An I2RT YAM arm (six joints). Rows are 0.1 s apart.
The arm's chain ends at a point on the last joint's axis. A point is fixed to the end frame.
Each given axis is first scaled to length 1.
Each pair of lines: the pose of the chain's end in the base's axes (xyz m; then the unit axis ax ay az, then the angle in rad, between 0 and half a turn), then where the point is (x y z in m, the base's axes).
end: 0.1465, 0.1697, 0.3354, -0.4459, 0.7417, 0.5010, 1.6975
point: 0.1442 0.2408 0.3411
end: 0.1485, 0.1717, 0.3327, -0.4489, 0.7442, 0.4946, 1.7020
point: 0.1464 0.2429 0.3376
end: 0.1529, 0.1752, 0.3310, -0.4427, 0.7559, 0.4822, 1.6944
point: 0.1527 0.2465 0.3353
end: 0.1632, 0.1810, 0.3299, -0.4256, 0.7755, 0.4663, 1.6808
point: 0.1664 0.2522 0.3341
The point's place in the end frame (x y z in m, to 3 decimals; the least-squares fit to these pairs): 0.003 0.037 0.061
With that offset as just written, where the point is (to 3 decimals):
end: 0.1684, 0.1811, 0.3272, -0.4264, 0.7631, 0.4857, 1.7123
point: 0.169 0.252 0.332
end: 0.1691, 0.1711, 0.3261, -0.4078, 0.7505, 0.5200, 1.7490
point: 0.167 0.242 0.334
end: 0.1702, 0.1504, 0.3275, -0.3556, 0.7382, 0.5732, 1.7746
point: 0.167 0.220 0.342
